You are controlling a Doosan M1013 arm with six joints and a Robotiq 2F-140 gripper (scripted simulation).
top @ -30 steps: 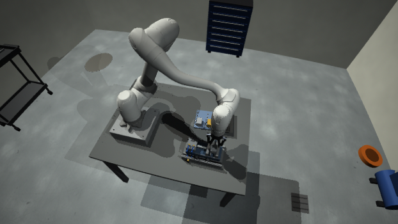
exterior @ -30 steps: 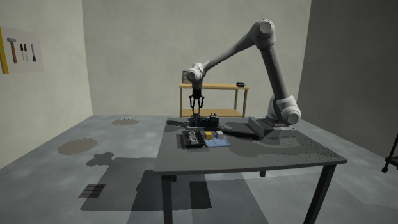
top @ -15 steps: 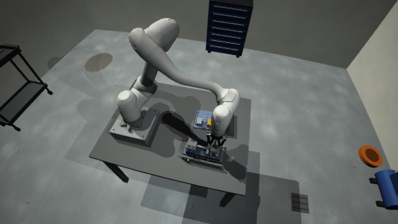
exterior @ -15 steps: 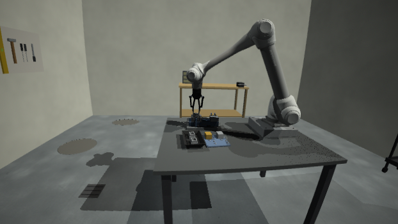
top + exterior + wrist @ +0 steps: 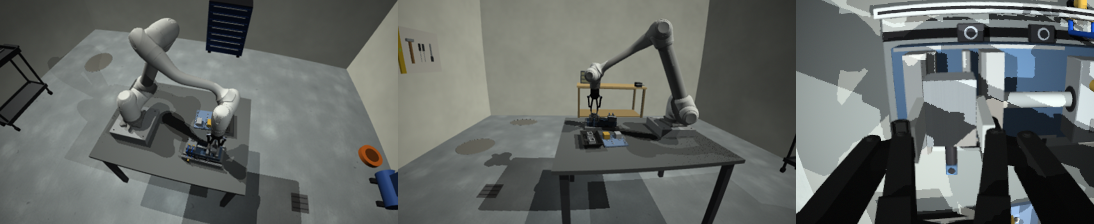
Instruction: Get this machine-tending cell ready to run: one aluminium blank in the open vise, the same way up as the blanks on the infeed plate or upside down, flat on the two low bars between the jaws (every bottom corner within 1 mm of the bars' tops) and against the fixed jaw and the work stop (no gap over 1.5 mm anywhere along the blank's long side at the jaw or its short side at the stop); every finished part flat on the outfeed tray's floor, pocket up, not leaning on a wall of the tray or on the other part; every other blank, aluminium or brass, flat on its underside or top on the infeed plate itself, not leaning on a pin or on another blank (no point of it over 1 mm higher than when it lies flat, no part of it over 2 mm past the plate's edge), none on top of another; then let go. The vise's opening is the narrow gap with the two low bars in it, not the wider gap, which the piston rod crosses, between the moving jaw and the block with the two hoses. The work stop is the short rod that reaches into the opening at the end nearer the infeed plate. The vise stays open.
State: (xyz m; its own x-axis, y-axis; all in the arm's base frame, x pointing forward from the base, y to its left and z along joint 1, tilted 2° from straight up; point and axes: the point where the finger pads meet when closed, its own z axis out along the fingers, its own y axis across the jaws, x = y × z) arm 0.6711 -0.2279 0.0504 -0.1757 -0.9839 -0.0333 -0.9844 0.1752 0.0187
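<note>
My gripper is now 4 cm above the aluminium blank. The rest, counted from my hand: brass blank: 27 cm to the left, 11 cm below, 3 cm behind; vise: 10 cm below, 7 cm behind, 1 cm to the left; piston rod: 9 cm behind, 6 cm below, 2 cm to the left.
</note>
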